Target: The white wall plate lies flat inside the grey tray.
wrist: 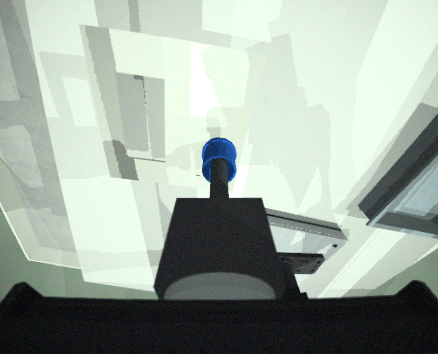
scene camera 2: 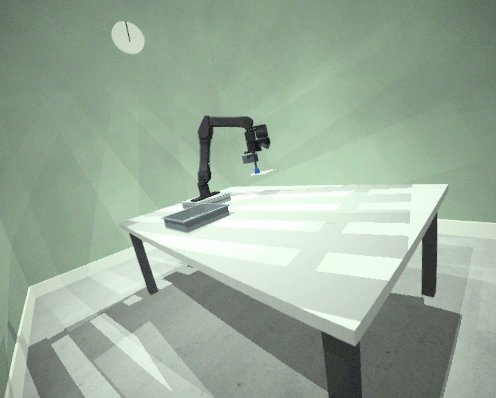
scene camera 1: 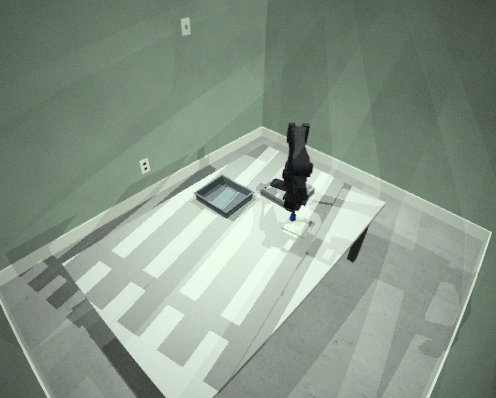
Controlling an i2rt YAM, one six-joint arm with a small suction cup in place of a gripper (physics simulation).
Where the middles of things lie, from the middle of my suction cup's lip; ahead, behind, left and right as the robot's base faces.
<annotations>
Right now the white wall plate (wrist: 198,107) is 20 mm ahead of my suction cup, 40 mm to the left of it and 10 mm below it. The rest, counted from my suction cup: grey tray (scene camera 1: 225,196): 80 mm behind, 440 mm to the right, 120 mm below.
</annotations>
